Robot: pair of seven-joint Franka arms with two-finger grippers.
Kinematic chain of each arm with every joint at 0, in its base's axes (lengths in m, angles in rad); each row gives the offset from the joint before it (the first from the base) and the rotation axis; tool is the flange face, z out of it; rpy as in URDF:
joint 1: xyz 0 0 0.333 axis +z
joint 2: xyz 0 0 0 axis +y
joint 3: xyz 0 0 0.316 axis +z
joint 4: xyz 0.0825 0 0 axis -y
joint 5: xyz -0.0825 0 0.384 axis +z
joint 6: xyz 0 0 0 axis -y
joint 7: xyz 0.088 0 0 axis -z
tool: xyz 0 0 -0.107 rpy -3.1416 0 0
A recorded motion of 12 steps. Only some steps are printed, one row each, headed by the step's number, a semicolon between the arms.
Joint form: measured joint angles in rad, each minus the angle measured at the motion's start. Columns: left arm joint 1, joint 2, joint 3, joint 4, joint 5, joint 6, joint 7; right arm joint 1, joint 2, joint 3, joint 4, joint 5, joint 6, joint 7.
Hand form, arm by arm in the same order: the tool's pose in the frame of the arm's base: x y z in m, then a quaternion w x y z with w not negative. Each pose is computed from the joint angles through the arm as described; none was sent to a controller.
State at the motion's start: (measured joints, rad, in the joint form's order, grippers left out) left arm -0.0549 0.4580 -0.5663 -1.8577 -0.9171 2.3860 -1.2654; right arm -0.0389 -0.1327 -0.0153 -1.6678 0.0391 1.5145 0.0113
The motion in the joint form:
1: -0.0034 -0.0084 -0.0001 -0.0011 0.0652 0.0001 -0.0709; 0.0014 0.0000 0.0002 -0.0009 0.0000 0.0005 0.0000
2: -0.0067 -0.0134 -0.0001 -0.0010 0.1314 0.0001 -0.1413; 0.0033 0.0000 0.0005 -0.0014 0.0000 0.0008 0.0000
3: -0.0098 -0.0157 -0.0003 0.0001 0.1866 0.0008 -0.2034; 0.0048 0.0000 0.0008 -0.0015 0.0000 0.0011 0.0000
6: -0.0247 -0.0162 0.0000 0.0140 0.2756 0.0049 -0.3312; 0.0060 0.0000 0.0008 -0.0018 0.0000 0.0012 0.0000
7: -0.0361 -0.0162 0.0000 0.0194 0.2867 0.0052 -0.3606; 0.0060 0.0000 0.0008 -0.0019 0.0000 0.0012 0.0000
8: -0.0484 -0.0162 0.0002 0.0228 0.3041 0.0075 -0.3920; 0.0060 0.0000 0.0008 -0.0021 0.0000 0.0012 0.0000
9: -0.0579 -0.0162 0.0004 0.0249 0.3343 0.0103 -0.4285; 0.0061 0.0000 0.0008 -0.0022 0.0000 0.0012 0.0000
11: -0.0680 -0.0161 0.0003 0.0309 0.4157 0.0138 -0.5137; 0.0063 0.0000 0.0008 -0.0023 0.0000 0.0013 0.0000
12: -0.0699 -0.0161 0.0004 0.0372 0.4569 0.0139 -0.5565; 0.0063 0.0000 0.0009 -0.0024 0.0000 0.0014 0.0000
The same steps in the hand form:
1: 0.5408 -0.3626 0.3297 0.26009 0.69929 0.58597 -0.31621; 0.5061 -0.0228 0.6442 0.02074 -0.99925 0.03097 0.01008
2: 0.5396 -0.3640 0.3322 0.24146 0.70247 0.59609 -0.30479; 0.5062 -0.0217 0.6440 0.02071 -0.99929 0.02988 0.01020
3: 0.5388 -0.3654 0.3336 0.22616 0.70332 0.60598 -0.29492; 0.5062 -0.0208 0.6440 0.02068 -0.99931 0.02899 0.01012
6: 0.5377 -0.3733 0.3398 0.20354 0.69691 0.62843 -0.27921; 0.5063 -0.0202 0.6438 0.02067 -0.99933 0.02840 0.01023
7: 0.5349 -0.3797 0.3422 0.19939 0.69470 0.63229 -0.27901; 0.5063 -0.0202 0.6438 0.02067 -0.99933 0.02840 0.01028
8: 0.5315 -0.3861 0.3437 0.19411 0.69388 0.63590 -0.27656; 0.5063 -0.0202 0.6437 0.02067 -0.99933 0.02840 0.01038
9: 0.5288 -0.3909 0.3447 0.18716 0.69453 0.64008 -0.27000; 0.5063 -0.0201 0.6437 0.02068 -0.99933 0.02835 0.01043
11: 0.5269 -0.3961 0.3472 0.17243 0.69536 0.65139 -0.24987; 0.5063 -0.0200 0.6436 0.02067 -0.99933 0.02825 0.01044
12: 0.5279 -0.3972 0.3499 0.16711 0.69447 0.65780 -0.23893; 0.5063 -0.0200 0.6436 0.02067 -0.99933 0.02820 0.01044

